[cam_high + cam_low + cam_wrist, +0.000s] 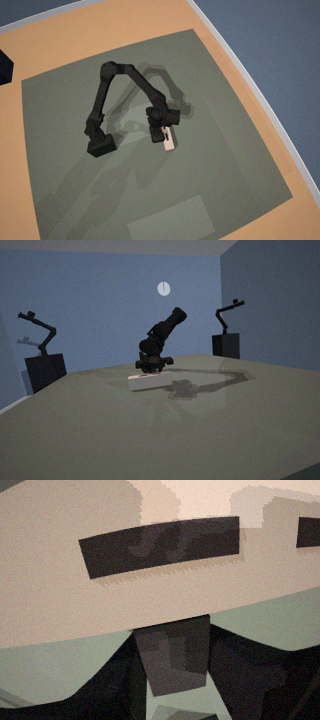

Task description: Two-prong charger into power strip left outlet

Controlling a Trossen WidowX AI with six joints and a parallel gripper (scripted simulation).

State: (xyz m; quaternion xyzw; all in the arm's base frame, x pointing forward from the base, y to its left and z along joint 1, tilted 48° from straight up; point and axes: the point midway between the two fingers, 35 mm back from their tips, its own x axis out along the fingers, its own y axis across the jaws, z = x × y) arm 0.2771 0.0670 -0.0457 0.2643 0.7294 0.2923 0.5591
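Right now the charger is 2 cm ahead of my gripper tip and 1 cm above it.
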